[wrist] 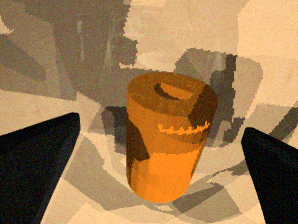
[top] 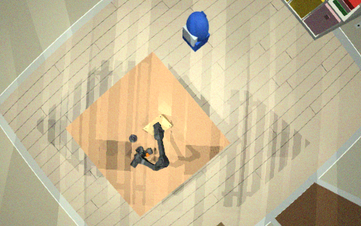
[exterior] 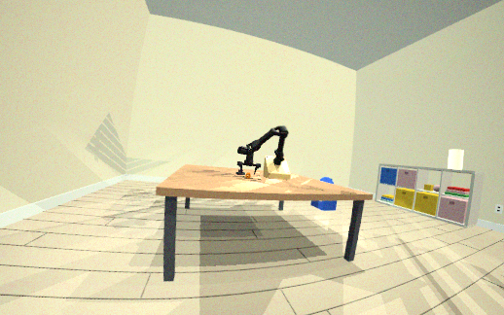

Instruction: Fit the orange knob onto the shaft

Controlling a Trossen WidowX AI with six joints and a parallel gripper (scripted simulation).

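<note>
My gripper tip is 10 mm to the right of the orange knob. Round my gripper tip: pedestal 210 mm to the right, 30 mm ahead, 10 mm above.
</note>
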